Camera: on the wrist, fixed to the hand. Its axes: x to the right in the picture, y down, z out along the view.
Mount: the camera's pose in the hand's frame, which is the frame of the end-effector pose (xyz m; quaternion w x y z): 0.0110 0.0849 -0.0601 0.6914 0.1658 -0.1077 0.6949
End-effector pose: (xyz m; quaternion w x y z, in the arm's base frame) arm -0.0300 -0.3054 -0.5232 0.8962 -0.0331 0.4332 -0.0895
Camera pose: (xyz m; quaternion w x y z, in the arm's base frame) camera -0.0591 -0.2230 -0.5807 0.7340 0.4171 0.2112 0.4926
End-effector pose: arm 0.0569 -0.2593 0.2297 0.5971 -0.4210 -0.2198 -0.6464
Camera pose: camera 0.1220 -0.3292 0.1870 0.9082 -0.4145 -0.0309 0.0498
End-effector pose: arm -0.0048 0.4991 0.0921 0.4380 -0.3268 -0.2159 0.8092
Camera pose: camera -0.0143 0.4678 -0.0073 0.2285 0.2162 -0.1648 -0.9348
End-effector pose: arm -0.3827 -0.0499 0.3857 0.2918 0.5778 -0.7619 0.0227
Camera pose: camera -0.4352 -0.0090 0.4664 0.0081 -0.0791 -0.9559 0.2826
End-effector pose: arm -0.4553 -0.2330 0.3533 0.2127 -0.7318 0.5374 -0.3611
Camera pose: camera -0.5528 -0.2669 0.3362 0.5772 -0.1362 0.7973 -0.1121
